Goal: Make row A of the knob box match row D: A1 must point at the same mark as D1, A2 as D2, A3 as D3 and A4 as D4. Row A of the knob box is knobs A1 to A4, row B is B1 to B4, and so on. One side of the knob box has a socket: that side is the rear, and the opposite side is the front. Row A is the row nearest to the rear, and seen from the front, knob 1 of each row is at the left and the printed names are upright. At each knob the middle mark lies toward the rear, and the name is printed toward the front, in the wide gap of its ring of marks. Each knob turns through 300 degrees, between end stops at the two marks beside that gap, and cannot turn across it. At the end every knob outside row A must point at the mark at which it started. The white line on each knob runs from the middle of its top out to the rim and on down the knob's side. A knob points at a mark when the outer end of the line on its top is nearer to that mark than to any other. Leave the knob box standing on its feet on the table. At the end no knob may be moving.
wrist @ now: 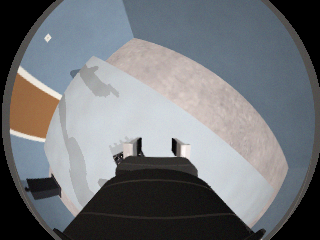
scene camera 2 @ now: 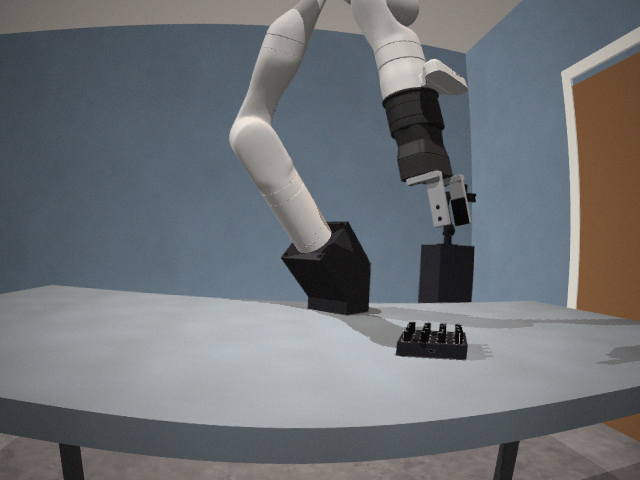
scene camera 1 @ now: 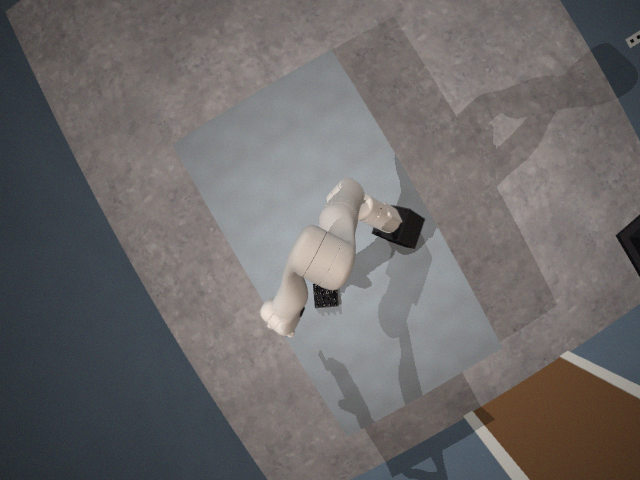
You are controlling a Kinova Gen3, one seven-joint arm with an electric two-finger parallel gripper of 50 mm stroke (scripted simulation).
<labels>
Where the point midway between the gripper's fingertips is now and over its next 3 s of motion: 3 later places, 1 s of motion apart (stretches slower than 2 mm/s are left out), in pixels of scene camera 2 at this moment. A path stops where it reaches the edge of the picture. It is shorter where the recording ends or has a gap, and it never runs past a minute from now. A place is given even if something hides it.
The gripper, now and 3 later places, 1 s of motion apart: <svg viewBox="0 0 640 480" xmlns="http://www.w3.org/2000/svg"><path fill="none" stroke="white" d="M453 225L453 245L448 262L442 275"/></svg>
</labels>
